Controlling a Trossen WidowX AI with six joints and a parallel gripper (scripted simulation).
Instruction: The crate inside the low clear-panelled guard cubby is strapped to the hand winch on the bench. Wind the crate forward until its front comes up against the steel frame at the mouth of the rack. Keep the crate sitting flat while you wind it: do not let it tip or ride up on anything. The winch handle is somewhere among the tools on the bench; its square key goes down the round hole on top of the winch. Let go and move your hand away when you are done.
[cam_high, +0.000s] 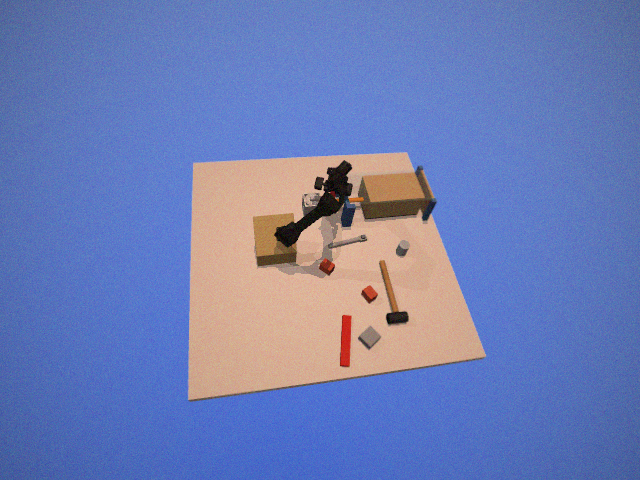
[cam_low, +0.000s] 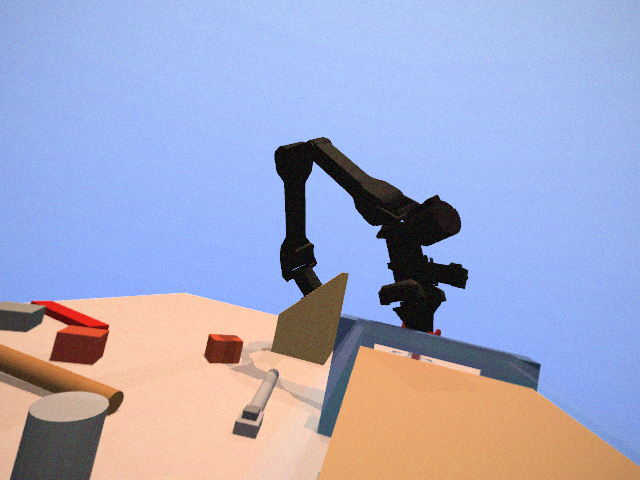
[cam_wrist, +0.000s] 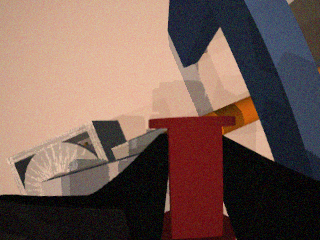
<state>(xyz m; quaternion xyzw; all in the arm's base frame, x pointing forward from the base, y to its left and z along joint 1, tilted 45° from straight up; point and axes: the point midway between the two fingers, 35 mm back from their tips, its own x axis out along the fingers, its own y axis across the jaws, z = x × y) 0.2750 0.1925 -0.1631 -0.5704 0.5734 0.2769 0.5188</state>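
Right now the winch handle is 40 mm behind my gripper tip, 30 mm below it and 10 mm to the right of it. Also, from my gripper tip: grey winch: 120 mm behind, 100 mm below, 20 mm to the right; then blue steel frame: 50 mm ahead, 30 mm below, 10 mm to the right; then red knob: 20 mm to the right, 10 mm behind.
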